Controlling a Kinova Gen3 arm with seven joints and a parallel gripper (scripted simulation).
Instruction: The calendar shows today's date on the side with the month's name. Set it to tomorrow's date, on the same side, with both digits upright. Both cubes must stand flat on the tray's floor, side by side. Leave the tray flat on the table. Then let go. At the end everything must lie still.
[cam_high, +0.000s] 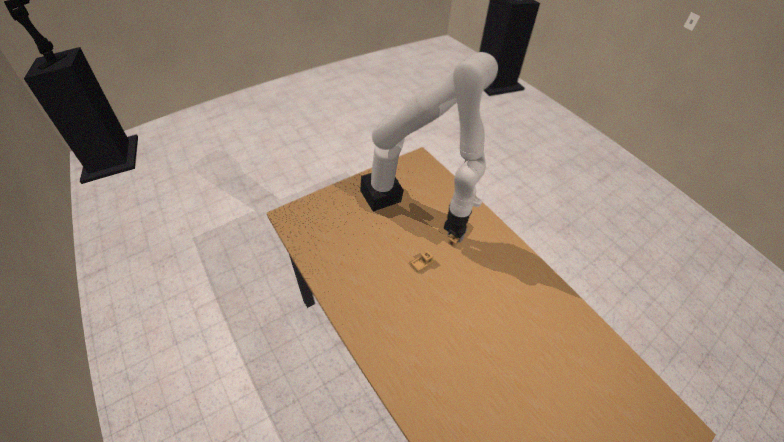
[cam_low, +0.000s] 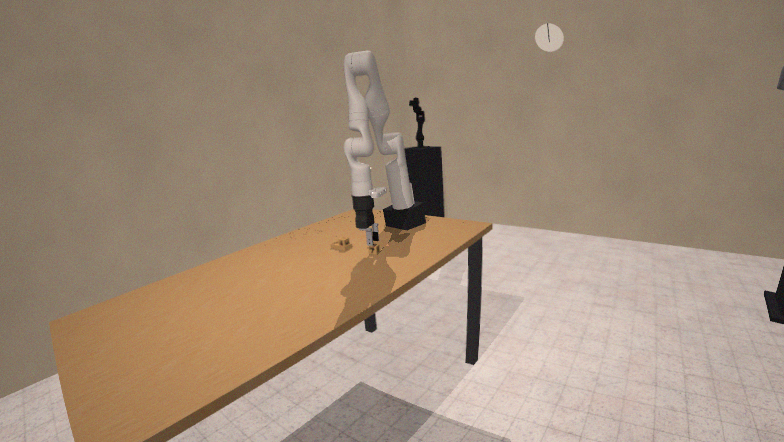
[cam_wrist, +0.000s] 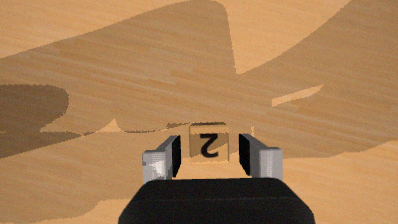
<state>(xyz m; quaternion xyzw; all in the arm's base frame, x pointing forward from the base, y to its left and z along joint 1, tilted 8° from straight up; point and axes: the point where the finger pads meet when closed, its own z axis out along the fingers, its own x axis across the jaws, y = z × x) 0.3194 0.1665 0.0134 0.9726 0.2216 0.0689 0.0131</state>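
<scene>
The wooden date cube is 40 mm below my hand. Also, from my hand: wooden tray 40 mm ahead, 150 mm to the right, 50 mm below.
</scene>
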